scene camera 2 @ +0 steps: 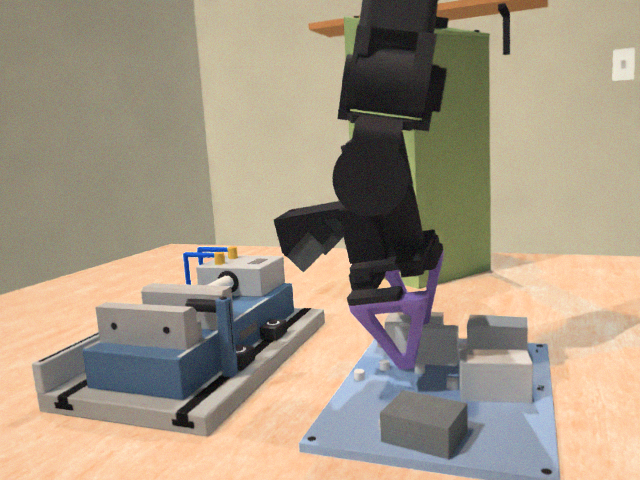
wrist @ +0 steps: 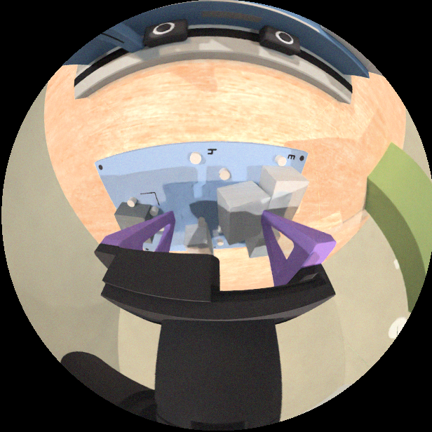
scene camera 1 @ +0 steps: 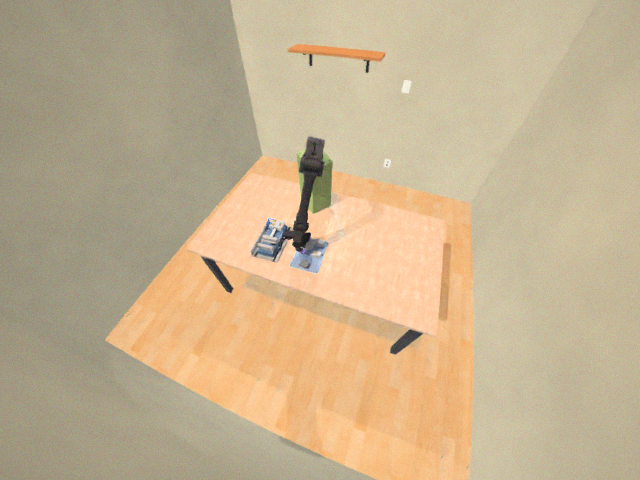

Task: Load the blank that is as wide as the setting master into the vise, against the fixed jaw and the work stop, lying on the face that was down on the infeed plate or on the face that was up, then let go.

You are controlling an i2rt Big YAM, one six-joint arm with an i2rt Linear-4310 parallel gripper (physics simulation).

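Places are measured from the arm's base along level axes (x ahead, y left, z up), in centimetres.
Pixels of known places: gripper, fingertip midpoint: (scene camera 2: 414,344) (scene camera 1: 305,247).
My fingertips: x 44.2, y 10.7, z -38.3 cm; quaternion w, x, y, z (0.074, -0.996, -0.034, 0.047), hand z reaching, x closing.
Note:
Behind a point stands the place of what it marks.
My gripper (scene camera 1: 301,250) {x 44.2, y 10.7, z -38.3 cm} (scene camera 2: 413,356) {x 44.2, y 10.7, z -38.3 cm} (wrist: 217,215) is open and empty, its purple fingers pointing down over the blue infeed plate (scene camera 2: 346,428) {x 55.9, y 7.7, z -41.4 cm} (wrist: 170,155). A dark grey block (scene camera 2: 421,423) {x 57.5, y 14.3, z -39.1 cm} (wrist: 131,215) lies near the plate's front. A mid-grey block (scene camera 2: 438,343) {x 43.3, y 12.8, z -38.3 cm} (wrist: 240,212) stands at the right finger in the wrist view. A light block (scene camera 2: 496,379) {x 47.8, y 18.7, z -39.3 cm} (wrist: 196,237) shows lower between the fingers there. Two more blocks, one pale (scene camera 2: 392,330) {x 39.2, y 7.0, z -38.9 cm} (wrist: 285,182) and one grey (scene camera 2: 497,330) {x 38.3, y 17.8, z -38.3 cm} (wrist: 256,248), stand farther back. The vise (scene camera 2: 129,366) {x 57.9, y -12.7, z -37.5 cm} (wrist: 215,55) has two grey jaws; no block shows between them. I cannot tell which block is the setting master.
Short white pegs (scene camera 2: 359,374) {x 46.9, y 5.8, z -40.8 cm} (wrist: 195,158) stand on the plate. A blue upright (scene camera 2: 226,335) {x 52.1, y -5.7, z -35.9 cm} with a black rod is at the vise's near side. Blue tubes (scene camera 2: 187,266) {x 37.6, y -20.5, z -33.1 cm} rise at its back. A green column (scene camera 1: 323,186) {x 2.8, y 8.5, z -20.0 cm} (scene camera 2: 454,155) {x 3.7, y 7.9, z -21.8 cm} (wrist: 400,200) stands behind the plate.

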